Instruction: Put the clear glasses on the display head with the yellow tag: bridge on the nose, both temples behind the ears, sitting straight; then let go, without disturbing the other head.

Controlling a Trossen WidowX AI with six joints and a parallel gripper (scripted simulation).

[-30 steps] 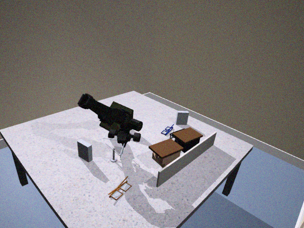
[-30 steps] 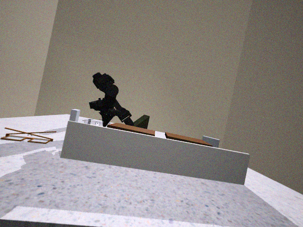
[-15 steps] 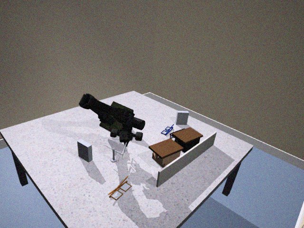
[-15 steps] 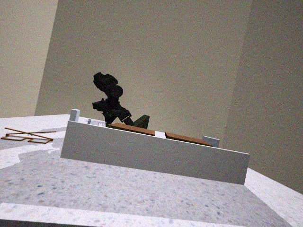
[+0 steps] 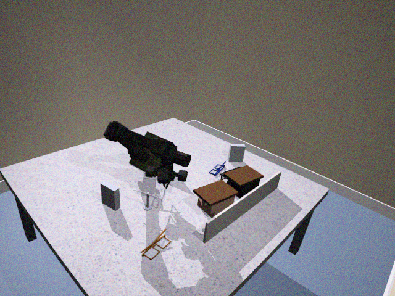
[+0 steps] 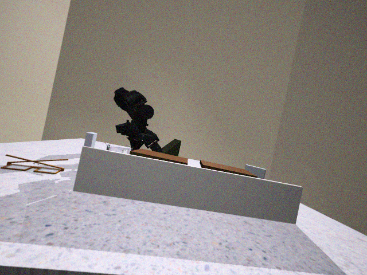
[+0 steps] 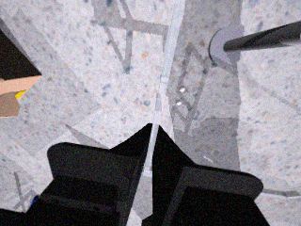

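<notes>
Now: gripper tip 1 cm short of the metal stand post, 11 cm to the left of it and 4 cm above it. The rest, counted from my gripper tip: skin-coloured head (17 cm ahead, 14 cm to the left); white wall (30 cm ahead, 25 cm to the left, 1 cm below); dark head (15 cm ahead, 36 cm to the left).
</notes>
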